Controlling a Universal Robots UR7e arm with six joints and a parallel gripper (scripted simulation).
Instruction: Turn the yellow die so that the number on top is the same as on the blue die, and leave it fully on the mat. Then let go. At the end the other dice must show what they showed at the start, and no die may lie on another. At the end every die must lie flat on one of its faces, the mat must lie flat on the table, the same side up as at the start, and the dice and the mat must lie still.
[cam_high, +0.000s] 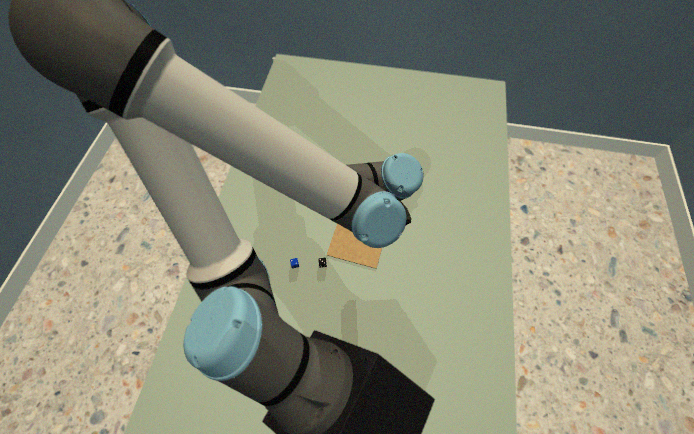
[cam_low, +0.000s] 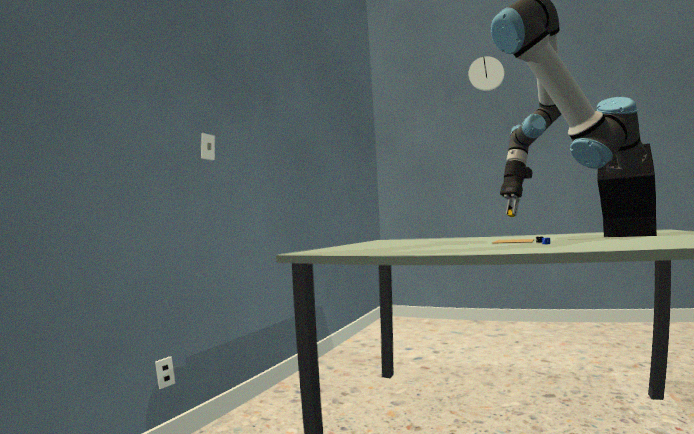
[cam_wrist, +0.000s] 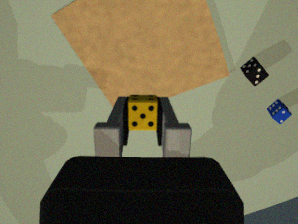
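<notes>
Right now my hand is 1 cm above the yellow die. The rest, counted from my hand: blue die (11 cm behind, 15 cm to the left, 10 cm below); then tan mat (11 cm below); then black die (9 cm behind, 7 cm to the left, 10 cm below).
</notes>
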